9 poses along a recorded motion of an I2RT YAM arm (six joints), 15 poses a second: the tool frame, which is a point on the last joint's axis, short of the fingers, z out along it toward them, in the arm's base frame.
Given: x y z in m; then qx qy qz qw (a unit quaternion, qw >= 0).
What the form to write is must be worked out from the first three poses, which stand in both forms.
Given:
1: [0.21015, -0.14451, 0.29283, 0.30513, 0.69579, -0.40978, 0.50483]
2: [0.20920, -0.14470, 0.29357, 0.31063, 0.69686, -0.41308, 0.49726]
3: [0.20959, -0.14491, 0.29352, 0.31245, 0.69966, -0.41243, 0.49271]
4: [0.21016, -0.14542, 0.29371, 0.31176, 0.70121, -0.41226, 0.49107]
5: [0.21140, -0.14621, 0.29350, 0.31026, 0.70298, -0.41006, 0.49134]
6: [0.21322, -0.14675, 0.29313, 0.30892, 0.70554, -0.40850, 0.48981]
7: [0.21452, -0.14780, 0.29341, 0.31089, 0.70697, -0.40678, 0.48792]
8: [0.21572, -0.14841, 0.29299, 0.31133, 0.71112, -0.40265, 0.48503]
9: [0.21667, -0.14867, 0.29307, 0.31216, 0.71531, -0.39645, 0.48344]
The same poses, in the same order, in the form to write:
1: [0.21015, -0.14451, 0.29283, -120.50, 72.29, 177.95]
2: [0.20920, -0.14470, 0.29357, -121.61, 71.74, 175.95]
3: [0.20959, -0.14491, 0.29352, -122.92, 71.29, 174.49]
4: [0.21016, -0.14542, 0.29371, -123.17, 71.04, 174.29]
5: [0.21140, -0.14621, 0.29350, -123.66, 70.95, 174.15]
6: [0.21322, -0.14675, 0.29313, -124.25, 70.66, 173.81]
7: [0.21452, -0.14780, 0.29341, -125.37, 70.53, 172.65]
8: [0.21572, -0.14841, 0.29299, -127.17, 70.14, 171.16]
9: [0.21667, -0.14867, 0.29307, -129.43, 69.91, 169.39]
